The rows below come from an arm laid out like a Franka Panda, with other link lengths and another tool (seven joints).
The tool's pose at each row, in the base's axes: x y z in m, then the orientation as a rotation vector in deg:
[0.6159 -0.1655 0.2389 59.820 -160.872 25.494]
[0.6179 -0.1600 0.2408 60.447 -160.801 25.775]
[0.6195 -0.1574 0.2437 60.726 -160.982 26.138]
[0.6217 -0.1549 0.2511 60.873 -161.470 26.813]
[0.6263 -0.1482 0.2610 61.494 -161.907 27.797]
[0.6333 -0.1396 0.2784 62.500 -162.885 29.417]
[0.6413 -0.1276 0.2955 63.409 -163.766 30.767]
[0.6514 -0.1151 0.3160 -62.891 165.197 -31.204]
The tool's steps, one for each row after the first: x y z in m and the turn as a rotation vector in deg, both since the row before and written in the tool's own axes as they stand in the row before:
[-0.0045 0.0022 -0.0035 0.266 -0.166 -0.361]
[-0.0022 0.0001 -0.0036 0.320 -0.235 -0.070]
[-0.0017 -0.0015 -0.0078 0.570 -0.418 0.133]
[-0.0058 -0.0007 -0.0114 0.830 -0.546 -0.130]
[-0.0075 -0.0031 -0.0190 1.412 -1.126 -0.102]
[-0.0108 -0.0018 -0.0195 1.193 -1.037 -0.092]
[-0.0126 -0.0043 -0.0224 0.877 -1.882 1.013]

